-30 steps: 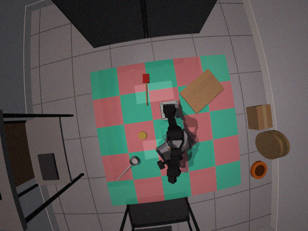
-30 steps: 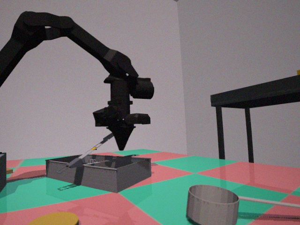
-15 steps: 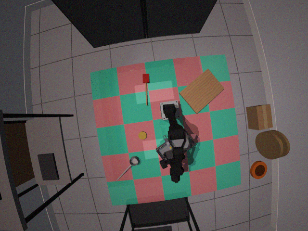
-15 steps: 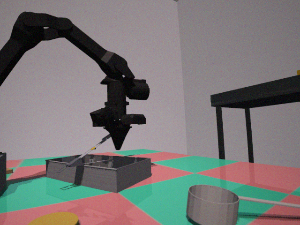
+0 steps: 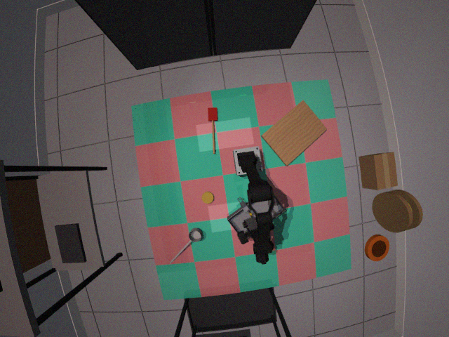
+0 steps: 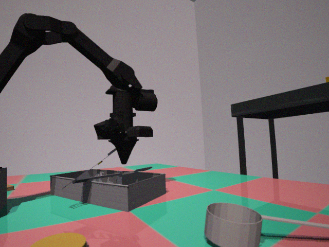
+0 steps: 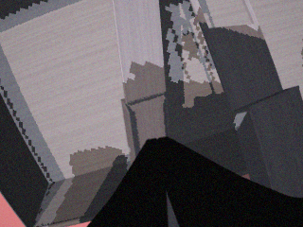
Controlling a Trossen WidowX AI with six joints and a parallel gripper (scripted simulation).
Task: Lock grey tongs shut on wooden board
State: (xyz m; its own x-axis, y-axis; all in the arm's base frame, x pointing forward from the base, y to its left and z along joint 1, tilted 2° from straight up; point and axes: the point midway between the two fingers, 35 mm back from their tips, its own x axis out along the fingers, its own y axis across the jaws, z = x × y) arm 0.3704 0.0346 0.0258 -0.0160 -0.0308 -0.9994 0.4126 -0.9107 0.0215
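Right now my gripper tip is 70 mm past the yellow lock piece, 10 mm to the left of it and 10 mm below it. Also, from my gripper tip: wooden board 530 mm behind, 300 mm to the left, 80 mm below; then yellow disc 250 mm to the right, 150 mm behind, 80 mm below; then grey roasting tin 60 mm below, 50 mm behind, 30 mm to the left.
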